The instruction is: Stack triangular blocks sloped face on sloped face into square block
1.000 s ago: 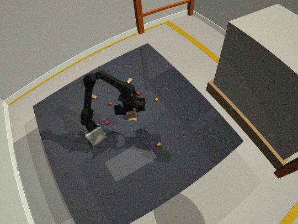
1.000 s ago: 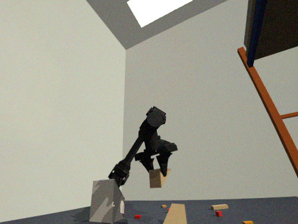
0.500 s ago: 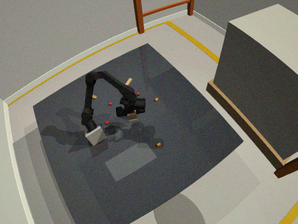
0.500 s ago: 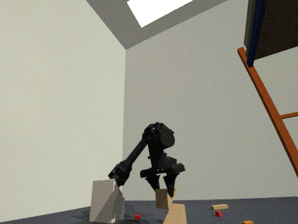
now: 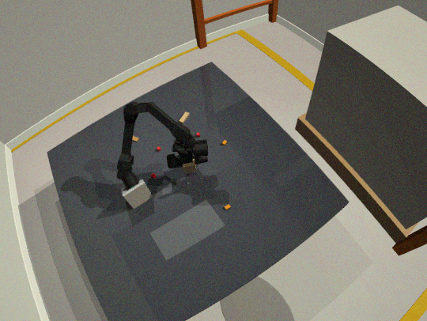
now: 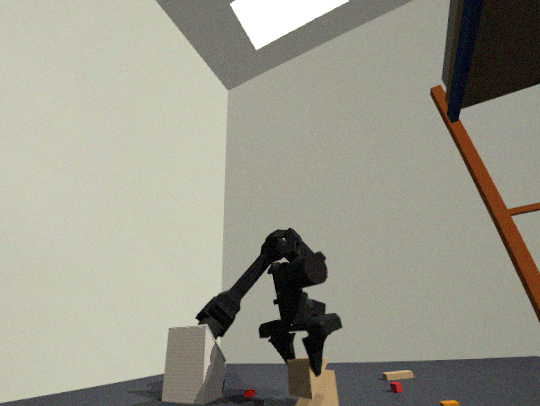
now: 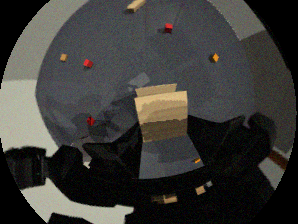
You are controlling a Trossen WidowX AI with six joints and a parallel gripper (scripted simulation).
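My gripper tip is 1 cm short of the tan triangular block, 3 cm to the right of it and 4 cm above it. From my gripper tip the other things lie so: tan block: 16 cm behind, 37 cm to the left, 5 cm below.
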